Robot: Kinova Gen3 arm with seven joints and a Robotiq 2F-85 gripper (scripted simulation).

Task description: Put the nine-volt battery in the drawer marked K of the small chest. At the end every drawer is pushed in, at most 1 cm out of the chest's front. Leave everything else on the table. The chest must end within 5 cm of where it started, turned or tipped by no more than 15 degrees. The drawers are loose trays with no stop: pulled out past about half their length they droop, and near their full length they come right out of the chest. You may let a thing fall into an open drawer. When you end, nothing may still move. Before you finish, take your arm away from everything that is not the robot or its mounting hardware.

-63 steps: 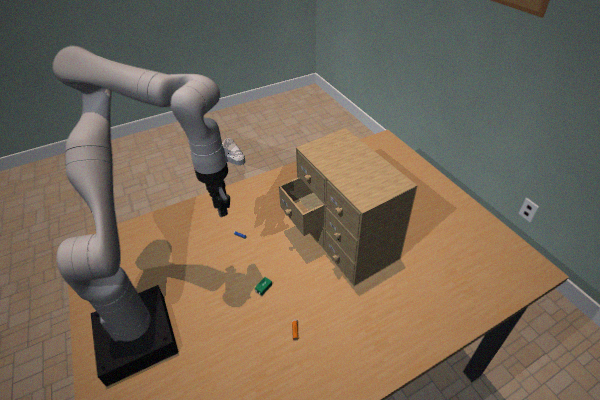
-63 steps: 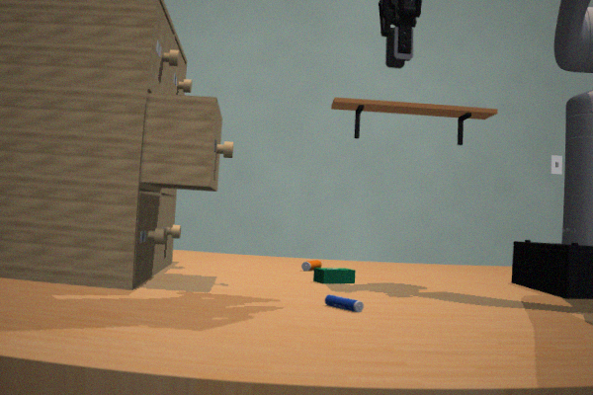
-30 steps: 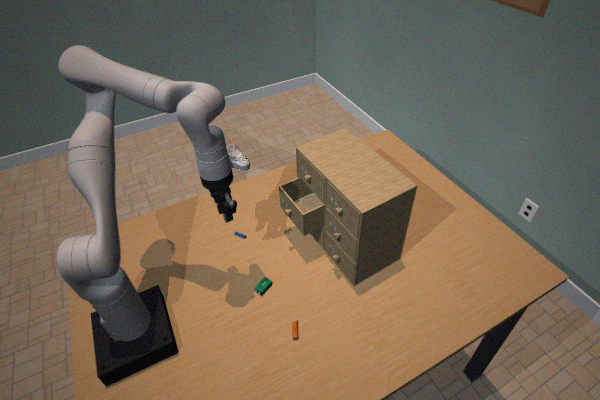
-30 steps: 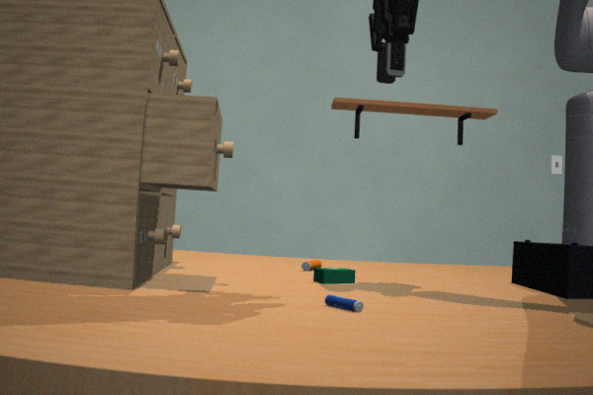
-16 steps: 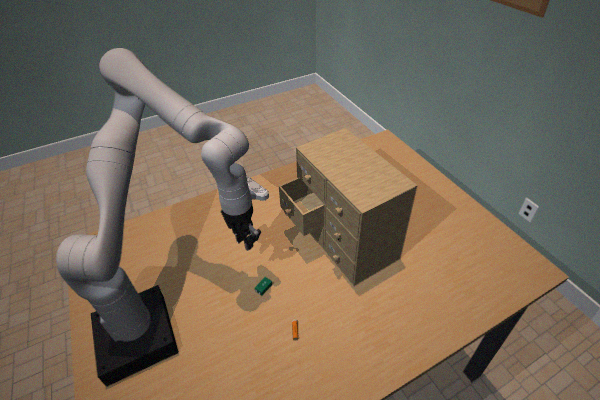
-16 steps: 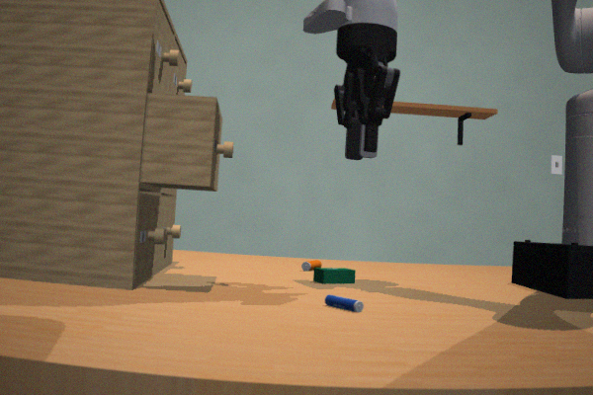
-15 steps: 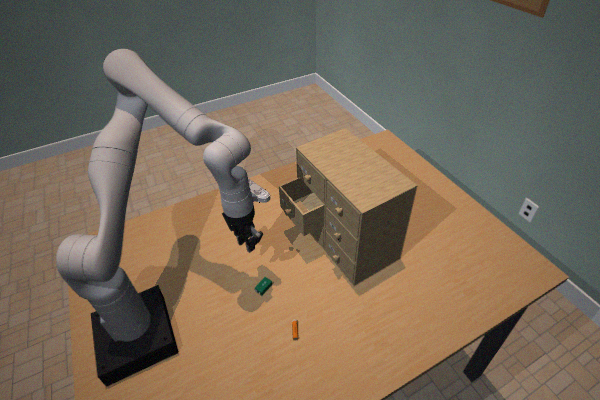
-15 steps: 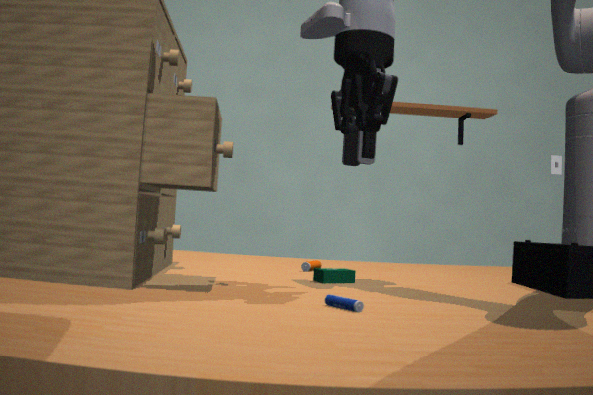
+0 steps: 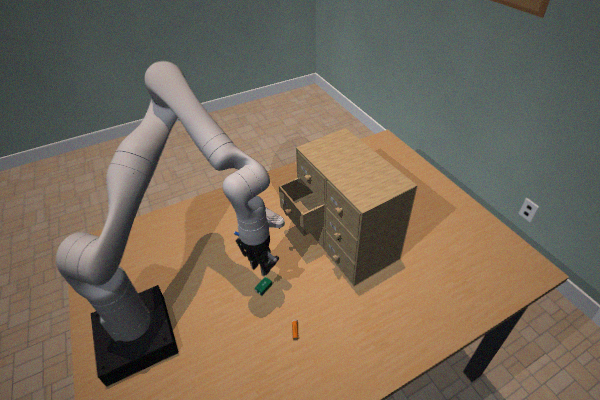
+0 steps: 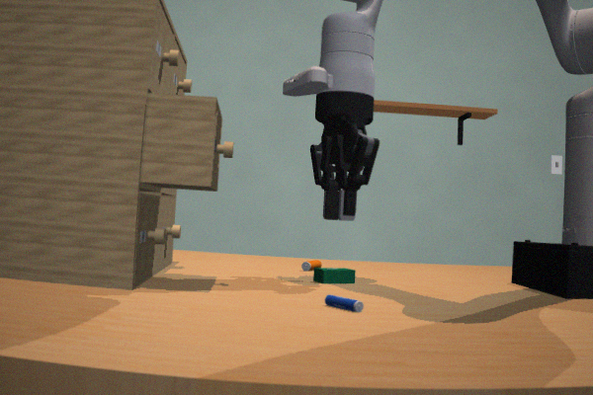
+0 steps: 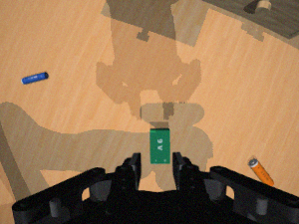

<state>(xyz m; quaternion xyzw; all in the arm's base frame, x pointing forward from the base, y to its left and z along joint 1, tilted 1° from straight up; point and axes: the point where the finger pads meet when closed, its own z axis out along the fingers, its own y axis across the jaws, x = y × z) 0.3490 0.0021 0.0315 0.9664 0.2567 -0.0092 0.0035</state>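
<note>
Now: the green nine-volt battery 1 cm behind my hand, 1 cm to the right of it and 9 cm below it. From my hand the other things lie so: blue cylindrical battery: 21 cm to the left, 9 cm below; then orange cylindrical battery: 3 cm ahead, 16 cm to the right, 9 cm below.
</note>
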